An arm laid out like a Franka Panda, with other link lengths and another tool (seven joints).
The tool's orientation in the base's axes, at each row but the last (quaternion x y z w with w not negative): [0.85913, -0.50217, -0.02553, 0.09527]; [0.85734, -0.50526, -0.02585, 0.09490]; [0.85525, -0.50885, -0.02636, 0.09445]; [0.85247, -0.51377, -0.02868, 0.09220]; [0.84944, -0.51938, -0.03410, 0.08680]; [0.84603, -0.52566, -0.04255, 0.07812]
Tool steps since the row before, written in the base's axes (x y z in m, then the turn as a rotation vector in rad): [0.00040, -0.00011, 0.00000, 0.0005, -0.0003, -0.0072]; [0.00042, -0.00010, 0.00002, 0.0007, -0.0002, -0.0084]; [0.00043, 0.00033, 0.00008, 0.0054, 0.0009, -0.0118]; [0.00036, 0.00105, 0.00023, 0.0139, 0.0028, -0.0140]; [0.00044, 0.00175, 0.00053, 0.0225, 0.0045, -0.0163]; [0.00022, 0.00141, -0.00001, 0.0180, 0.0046, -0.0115]
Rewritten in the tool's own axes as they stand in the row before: [0.00029, -0.00029, -0.00004, 0.0001, -0.0016, 0.0070]; [0.00029, -0.00031, -0.00006, 0.0001, -0.0021, 0.0082]; [-0.00008, -0.00051, -0.00018, 0.0012, -0.0073, 0.0107]; [-0.00075, -0.00075, -0.00041, 0.0034, -0.0160, 0.0114]; [-0.00134, -0.00107, -0.00078, 0.0058, -0.0247, 0.0122]; [-0.00117, -0.00081, -0.00015, 0.0037, -0.0199, 0.0081]
